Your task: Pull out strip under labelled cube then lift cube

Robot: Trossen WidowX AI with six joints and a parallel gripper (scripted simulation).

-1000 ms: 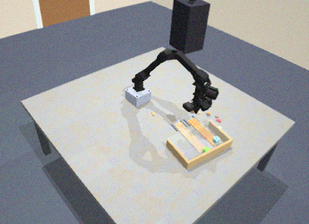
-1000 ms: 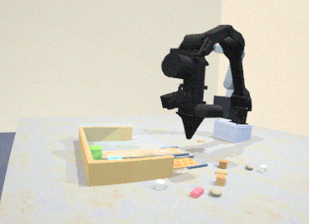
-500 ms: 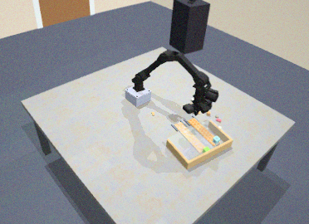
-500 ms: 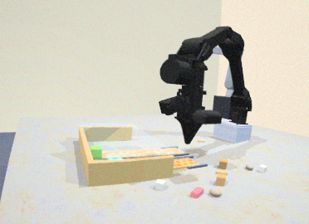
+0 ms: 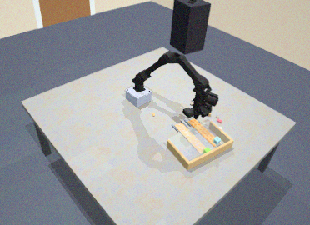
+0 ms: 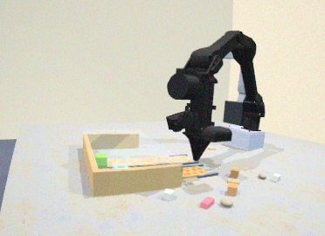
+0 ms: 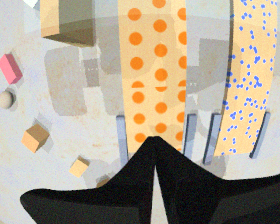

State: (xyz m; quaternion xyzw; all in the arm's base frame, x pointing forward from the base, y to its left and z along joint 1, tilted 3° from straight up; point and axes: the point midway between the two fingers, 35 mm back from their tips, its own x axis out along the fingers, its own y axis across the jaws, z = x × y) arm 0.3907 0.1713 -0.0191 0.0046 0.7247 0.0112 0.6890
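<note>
Right now my gripper tip is 9 cm short of the orange dotted strip and 3 cm above it. The rest, counted from my gripper tip: pink block: 7 cm ahead, 15 cm to the left, 3 cm below.
</note>
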